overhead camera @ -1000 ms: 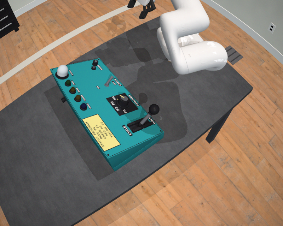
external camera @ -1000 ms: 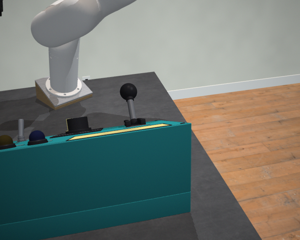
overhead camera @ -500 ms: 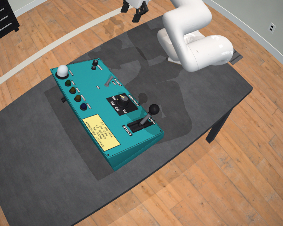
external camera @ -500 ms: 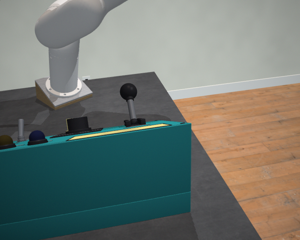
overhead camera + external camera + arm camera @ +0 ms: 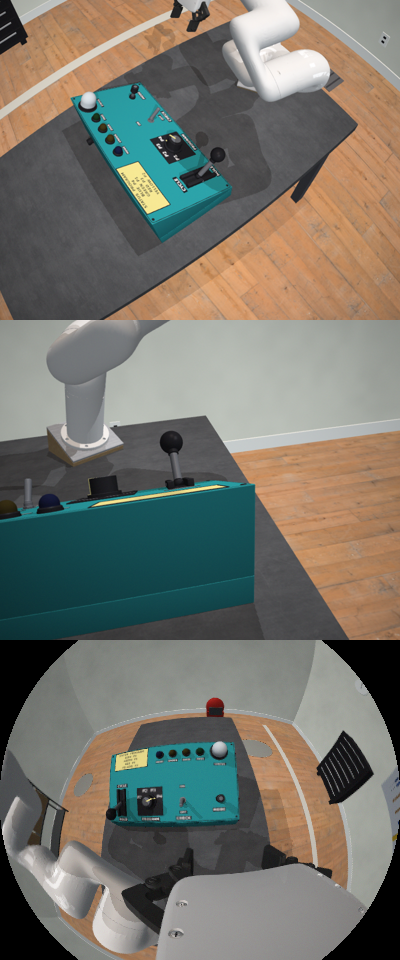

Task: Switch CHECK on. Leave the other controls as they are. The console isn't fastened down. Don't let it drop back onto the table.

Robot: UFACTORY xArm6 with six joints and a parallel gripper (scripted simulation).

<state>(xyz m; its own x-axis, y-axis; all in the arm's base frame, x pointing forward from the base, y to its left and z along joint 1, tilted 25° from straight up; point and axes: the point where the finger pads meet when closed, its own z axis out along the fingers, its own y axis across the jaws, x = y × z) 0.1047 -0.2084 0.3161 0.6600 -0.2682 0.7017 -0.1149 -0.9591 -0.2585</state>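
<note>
Now: hand 190 mm short of the check toggle, 80 mm to the right of it and 230 mm above it. From my hand the other things lie so: teal console 240 mm ahead, 130 mm to the left, 240 mm below; mode knob 190 mm ahead, 40 mm to the right, 220 mm below; program dial 210 mm ahead, 180 mm to the left, 220 mm below.
</note>
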